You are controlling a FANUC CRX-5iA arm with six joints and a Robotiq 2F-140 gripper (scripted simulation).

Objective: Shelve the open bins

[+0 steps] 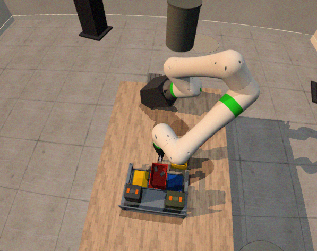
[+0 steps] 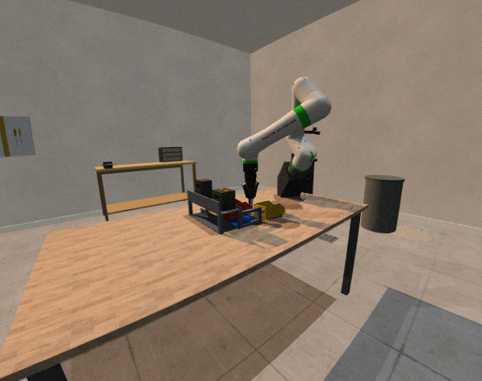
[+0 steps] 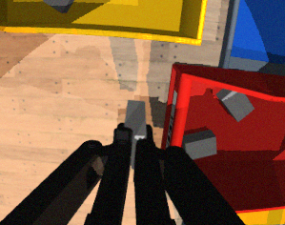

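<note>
The red bin is 110 mm ahead of my hand and 30 mm to the left of it. Round my hand: yellow bin 110 mm to the left, 80 mm behind, 20 mm below; then blue-marked place 150 mm to the left, 140 mm ahead, 50 mm below; then red mark 170 mm ahead, 50 mm below, 40 mm to the left.
</note>
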